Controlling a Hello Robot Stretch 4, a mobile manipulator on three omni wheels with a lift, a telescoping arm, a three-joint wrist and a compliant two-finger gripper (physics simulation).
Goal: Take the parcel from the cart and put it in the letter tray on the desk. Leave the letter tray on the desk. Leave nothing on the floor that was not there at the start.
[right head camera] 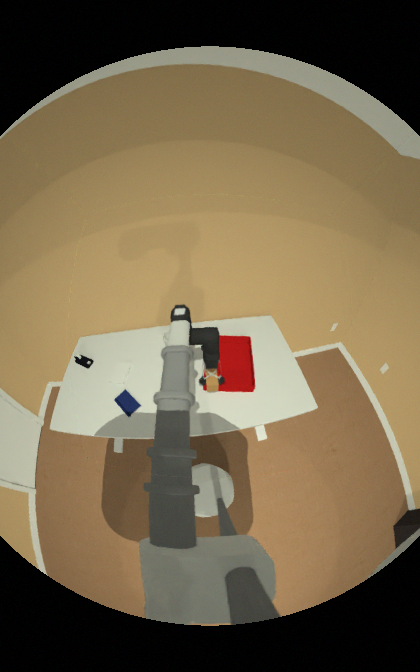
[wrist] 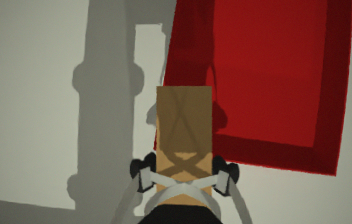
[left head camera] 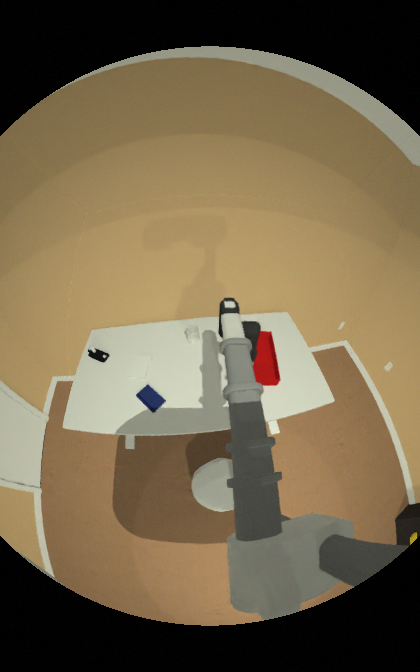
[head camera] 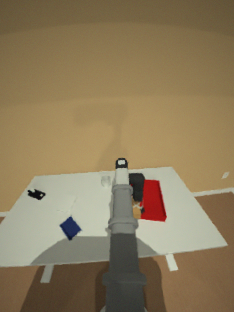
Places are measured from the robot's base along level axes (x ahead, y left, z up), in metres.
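Pixels of known places: gripper, fingertip midpoint: [wrist: 184,166].
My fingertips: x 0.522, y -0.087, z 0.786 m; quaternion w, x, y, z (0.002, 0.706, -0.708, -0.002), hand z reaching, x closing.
Note:
Behind a point stands the place of what it marks.
The tan parcel [head camera: 136,211] {x 0.498, y -0.087, z 0.838 m} [right head camera: 212,385] [wrist: 184,117] {x 0.580, y -0.085, z 0.837 m} is held between the two fingertips of my gripper [right head camera: 212,380] [wrist: 184,166] {x 0.522, y -0.087, z 0.786 m}. My gripper is shut on it. The red letter tray [head camera: 152,218] {x 0.516, y -0.209, z 0.716 m} [left head camera: 267,383] [right head camera: 240,389] [wrist: 336,100] {x 0.611, y -0.306, z 0.738 m} stands on the white desk [head camera: 192,227] {x 0.461, y -0.469, z 0.692 m} [left head camera: 305,387] [right head camera: 285,387] [wrist: 40,100] {x 0.601, y 0.170, z 0.692 m}. In the wrist view the parcel overlaps the tray's left wall near its front left corner. Its far end lies over the wall and its near end over the desk. The gap below the parcel is hard to judge. The arm hides the parcel in the left head view.
A blue book [head camera: 70,228] {x 0.452, y 0.354, z 0.704 m} [left head camera: 151,398] [right head camera: 127,402], a black object [head camera: 36,194] {x 0.714, y 0.748, z 0.724 m} [left head camera: 98,355] [right head camera: 84,361] and a white mug [head camera: 105,181] {x 0.824, y 0.146, z 0.767 m} [left head camera: 192,334] are on the desk. A round white seat [left head camera: 212,485] [right head camera: 215,490] stands before it. A dark box [left head camera: 407,525] [right head camera: 407,527] is at the right edge.

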